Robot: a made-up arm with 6 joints.
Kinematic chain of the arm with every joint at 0, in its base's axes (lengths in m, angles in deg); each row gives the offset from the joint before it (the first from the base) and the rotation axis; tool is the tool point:
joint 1: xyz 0 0 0.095 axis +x
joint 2: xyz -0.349 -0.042 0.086 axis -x
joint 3: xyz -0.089 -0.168 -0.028 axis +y
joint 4: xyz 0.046 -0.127 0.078 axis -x
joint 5: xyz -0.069 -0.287 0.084 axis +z
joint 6: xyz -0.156 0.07 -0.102 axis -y
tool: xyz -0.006 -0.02 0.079
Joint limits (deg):
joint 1: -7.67..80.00
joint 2: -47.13..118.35
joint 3: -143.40..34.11
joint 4: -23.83..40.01
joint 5: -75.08..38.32
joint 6: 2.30..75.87
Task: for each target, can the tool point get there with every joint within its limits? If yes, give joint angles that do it. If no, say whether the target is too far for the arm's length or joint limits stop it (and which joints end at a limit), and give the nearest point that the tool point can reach.
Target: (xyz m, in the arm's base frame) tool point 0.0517 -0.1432 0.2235
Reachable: no: joint limits stop it (at a limit: joint 1, joint 2, joint 3, joint 4, joint 5, joint 6) | nearest point -0.3411 -0.2711 0.3961 | short by 0.448 m
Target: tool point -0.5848 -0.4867 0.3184
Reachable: yes | joints 55.43 104.63 -70.04 -5.59 -35.53 51.51
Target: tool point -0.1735 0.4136 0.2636
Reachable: no: joint limits stop it (at a limit: joint 1, joint 2, joint 3, joint 4, joint 5, joint 6) | nearest point -0.3411 0.2898 0.3781 | short by 0.238 m
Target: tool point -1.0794 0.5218 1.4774
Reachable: no: too far | nearest point -0.7289 0.2334 0.8158 | short by 0.802 m
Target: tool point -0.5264 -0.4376 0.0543
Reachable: yes | joints 21.02 -8.35 -3.34 2.33 -60.93 38.86
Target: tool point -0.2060 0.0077 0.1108
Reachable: no: joint limits stop it (at a limit: joint 1, joint 2, joint 3, joint 4, joint 6) | nearest point -0.3690 0.2318 -0.1324 | short by 0.369 m
